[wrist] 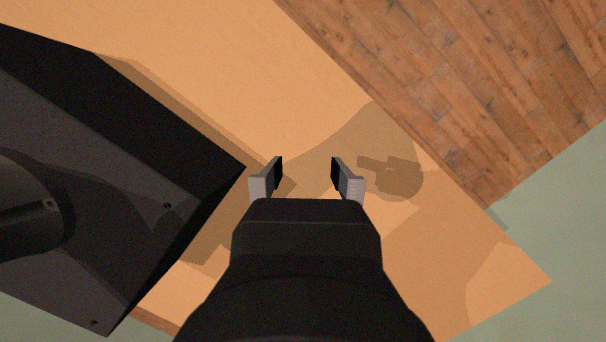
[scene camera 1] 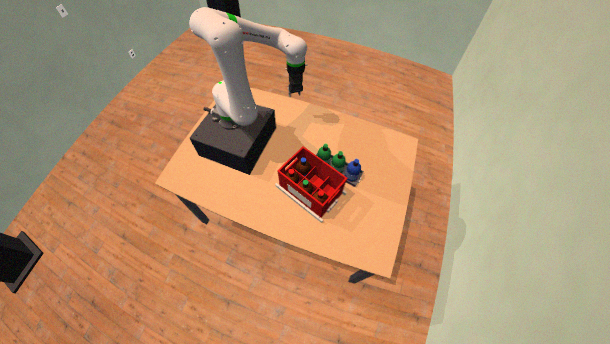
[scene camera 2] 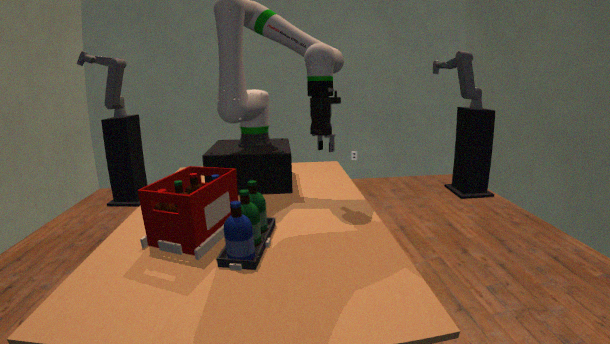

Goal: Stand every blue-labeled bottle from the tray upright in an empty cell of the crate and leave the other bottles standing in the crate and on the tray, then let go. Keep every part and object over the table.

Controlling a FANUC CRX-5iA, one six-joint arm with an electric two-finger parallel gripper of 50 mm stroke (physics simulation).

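Places are measured from the arm's base along level axes (x ahead, y left, z up), in metres.
Where they show: gripper, between the fingertips: [wrist: 306, 166] [scene camera 1: 294, 95] [scene camera 2: 325, 150]; arm's base, origin of its link: [wrist: 17, 201] [scene camera 2: 254, 145].
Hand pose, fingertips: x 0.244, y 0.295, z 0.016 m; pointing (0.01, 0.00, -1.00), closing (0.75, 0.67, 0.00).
Observation:
Each offset is from my fingertips to the top centre of the thing. "spot": to the spot under its first point. Level surfaces: height alone.
A blue bottle {dx +0.463, dy -0.263, dz -0.025 m} [scene camera 1: 354, 168] [scene camera 2: 239, 235] stands upright at one end of the dark tray {spot: dx +0.502, dy -0.302, dz -0.160 m} [scene camera 1: 356, 182] [scene camera 2: 225, 263]. Two green bottles {dx +0.374, dy -0.254, dz -0.025 m} [scene camera 1: 338, 160] {dx +0.288, dy -0.243, dz -0.025 m} [scene camera 2: 258, 202] stand beside it in a row on the tray. The red crate {dx +0.319, dy -0.381, dz -0.010 m} [scene camera 1: 321, 208] [scene camera 2: 170, 227] stands beside the tray and holds several brown bottles with blue, red and green caps; two cells on the side towards the blue bottle look empty in scene camera 1. My gripper [scene camera 1: 295, 94] [scene camera 2: 326, 145] [wrist: 306, 166] is open and empty, pointing down high above the table, well away from the crate and tray.
The black robot base block [scene camera 1: 232, 142] [scene camera 2: 247, 170] [wrist: 165, 125] stands on the table {dz -0.185 m} [scene camera 1: 225, 195] [scene camera 2: 320, 300] [wrist: 240, 85]. Light strips [scene camera 1: 300, 203] [scene camera 2: 170, 247] lie around the foot of the crate. The table's edge shows near the gripper in the wrist view.

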